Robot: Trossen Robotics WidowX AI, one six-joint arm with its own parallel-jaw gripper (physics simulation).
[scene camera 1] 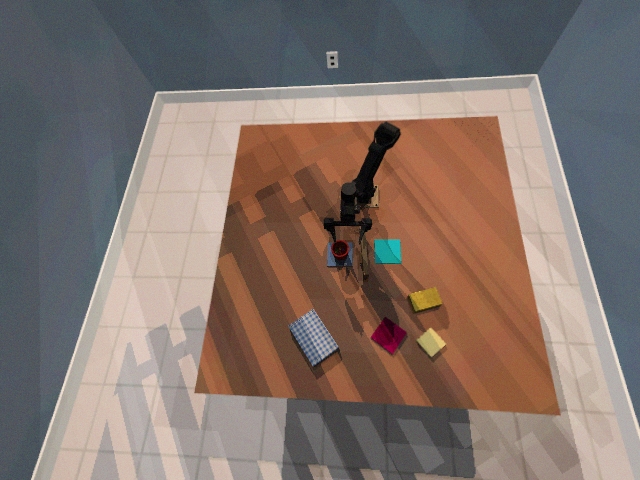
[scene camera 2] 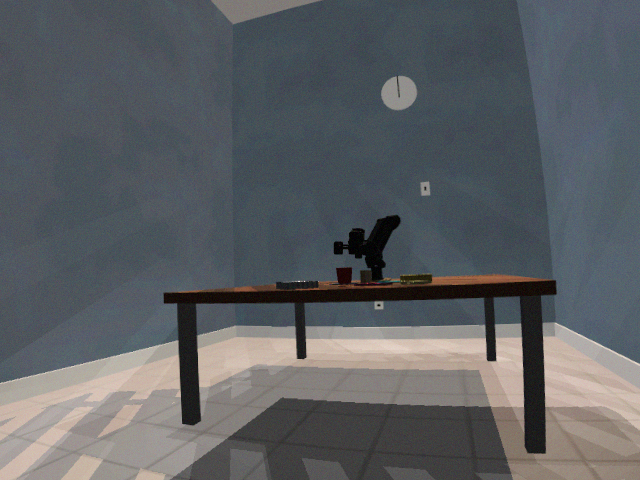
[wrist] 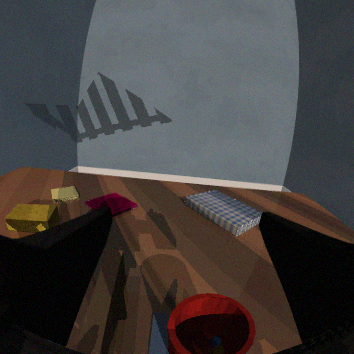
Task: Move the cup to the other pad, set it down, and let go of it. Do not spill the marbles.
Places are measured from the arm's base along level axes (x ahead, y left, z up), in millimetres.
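Pixels of known places: gripper, fingertip midpoint: (scene camera 1: 347,244) (scene camera 2: 349,247) (wrist: 187,218); arm's base, link origin: (scene camera 1: 364,196) (scene camera 2: 377,279).
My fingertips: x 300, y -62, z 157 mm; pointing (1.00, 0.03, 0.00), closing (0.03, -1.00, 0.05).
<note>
For each thing: its middle in the pictures, then the offset to it from my fingertips. "spot": a spot on its surface instead.
- red cup, body centre: (wrist: 203,340) (scene camera 1: 340,251) (scene camera 2: 344,275) dx -17, dy -33, dz -128 mm
- blue pad, body centre: (scene camera 1: 340,255) dx -17, dy -36, dz -175 mm
- narrow wooden barrier, body centre: (wrist: 101,343) (scene camera 1: 363,251) (scene camera 2: 366,278) dx -27, dy +66, dz -148 mm
- blue checkered block, body centre: (wrist: 223,208) (scene camera 2: 296,284) (scene camera 1: 313,336) dx +335, dy -124, dz -154 mm
- magenta square, surface spot: (wrist: 111,204) (scene camera 1: 386,332) spot: dx +300, dy +161, dz -159 mm
- yellow box, body centre: (wrist: 31,217) (scene camera 2: 415,278) (scene camera 1: 424,299) dx +167, dy +309, dz -152 mm
- pale yellow block, body centre: (wrist: 63,193) (scene camera 2: 416,282) (scene camera 1: 430,342) dx +326, dy +324, dz -161 mm
The red cup (scene camera 1: 340,250) (scene camera 2: 343,275) (wrist: 212,310) stands upright on the blue pad (scene camera 1: 332,262) (wrist: 159,332). Marbles (wrist: 216,341) show inside it in the wrist view, a blue one among them; the cup's lower part is cut off there. The other pad, cyan (scene camera 1: 387,251), lies to the right in scene camera 1, with no cup on it. My gripper (scene camera 1: 347,240) (wrist: 187,218) is open and empty. It is above the cup's height in scene camera 2, and its fingertips are a little behind the cup, toward the arm's base. The cup sits nearer the left finger in scene camera 1.
A narrow wooden barrier (scene camera 1: 364,258) (wrist: 118,295) stands between the pads. Farther out on the table are a blue checkered block (scene camera 1: 313,337) (wrist: 223,211), a magenta square (scene camera 1: 388,335) (wrist: 111,204), a yellow box (scene camera 1: 425,299) (wrist: 32,217) and a pale yellow block (scene camera 1: 431,342) (wrist: 65,194).
</note>
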